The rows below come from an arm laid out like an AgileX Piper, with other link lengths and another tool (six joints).
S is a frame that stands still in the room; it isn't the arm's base.
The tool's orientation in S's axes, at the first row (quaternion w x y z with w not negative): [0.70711, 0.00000, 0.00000, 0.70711]
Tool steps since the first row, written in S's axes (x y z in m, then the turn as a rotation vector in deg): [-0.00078, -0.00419, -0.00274, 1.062, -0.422, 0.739]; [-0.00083, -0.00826, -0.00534, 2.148, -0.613, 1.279]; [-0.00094, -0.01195, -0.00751, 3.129, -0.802, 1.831]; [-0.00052, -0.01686, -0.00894, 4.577, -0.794, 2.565]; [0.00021, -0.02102, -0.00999, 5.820, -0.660, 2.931]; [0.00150, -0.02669, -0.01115, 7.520, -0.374, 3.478]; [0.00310, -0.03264, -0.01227, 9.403, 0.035, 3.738]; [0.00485, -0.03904, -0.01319, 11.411, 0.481, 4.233]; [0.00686, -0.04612, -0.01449, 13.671, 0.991, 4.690]
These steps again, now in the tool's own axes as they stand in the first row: [-0.00419, 0.00078, -0.00274, -0.422, -1.062, 0.739]; [-0.00826, 0.00083, -0.00534, -0.613, -2.148, 1.279]; [-0.01195, 0.00094, -0.00751, -0.802, -3.129, 1.831]; [-0.01686, 0.00052, -0.00894, -0.794, -4.577, 2.565]; [-0.02102, -0.00021, -0.00999, -0.660, -5.820, 2.931]; [-0.02669, -0.00150, -0.01115, -0.374, -7.520, 3.478]; [-0.03264, -0.00310, -0.01227, 0.035, -9.403, 3.738]; [-0.03904, -0.00485, -0.01319, 0.481, -11.411, 4.233]; [-0.04612, -0.00686, -0.01449, 0.991, -13.671, 4.690]
